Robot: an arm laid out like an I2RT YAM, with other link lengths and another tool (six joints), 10 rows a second.
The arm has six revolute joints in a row. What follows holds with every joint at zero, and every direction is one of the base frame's.
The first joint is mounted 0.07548 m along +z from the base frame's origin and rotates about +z.
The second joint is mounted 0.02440 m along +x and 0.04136 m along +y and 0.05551 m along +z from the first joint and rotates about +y.
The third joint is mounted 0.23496 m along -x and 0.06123 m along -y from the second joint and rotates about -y.
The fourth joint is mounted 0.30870 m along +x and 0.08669 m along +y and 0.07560 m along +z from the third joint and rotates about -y.
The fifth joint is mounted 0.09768 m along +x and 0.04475 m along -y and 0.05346 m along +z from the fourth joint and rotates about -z.
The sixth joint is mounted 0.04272 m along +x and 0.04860 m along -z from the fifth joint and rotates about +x.
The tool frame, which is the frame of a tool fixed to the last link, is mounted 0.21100 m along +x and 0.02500 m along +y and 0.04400 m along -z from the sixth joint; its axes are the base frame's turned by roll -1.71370, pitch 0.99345 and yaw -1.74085 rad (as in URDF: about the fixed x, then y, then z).
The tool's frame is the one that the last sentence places.
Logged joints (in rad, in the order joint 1, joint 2, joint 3, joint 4, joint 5, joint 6), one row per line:
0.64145, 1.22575, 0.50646, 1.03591, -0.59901, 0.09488
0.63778, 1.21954, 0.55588, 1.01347, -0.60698, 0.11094
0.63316, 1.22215, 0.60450, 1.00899, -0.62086, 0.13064
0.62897, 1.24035, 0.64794, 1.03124, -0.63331, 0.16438
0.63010, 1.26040, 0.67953, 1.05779, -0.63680, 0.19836
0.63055, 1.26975, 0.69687, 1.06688, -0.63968, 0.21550
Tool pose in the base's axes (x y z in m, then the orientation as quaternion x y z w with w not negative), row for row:
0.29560, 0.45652, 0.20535, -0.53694, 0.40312, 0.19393, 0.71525
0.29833, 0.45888, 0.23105, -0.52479, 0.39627, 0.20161, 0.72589
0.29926, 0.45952, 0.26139, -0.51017, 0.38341, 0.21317, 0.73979
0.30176, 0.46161, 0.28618, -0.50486, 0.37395, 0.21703, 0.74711
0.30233, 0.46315, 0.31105, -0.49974, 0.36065, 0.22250, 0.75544
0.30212, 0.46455, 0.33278, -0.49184, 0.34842, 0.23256, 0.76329
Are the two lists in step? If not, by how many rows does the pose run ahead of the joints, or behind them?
The pose runs 2 rows behind the joints: the pose in row i belongs to the joints in row i - 2.
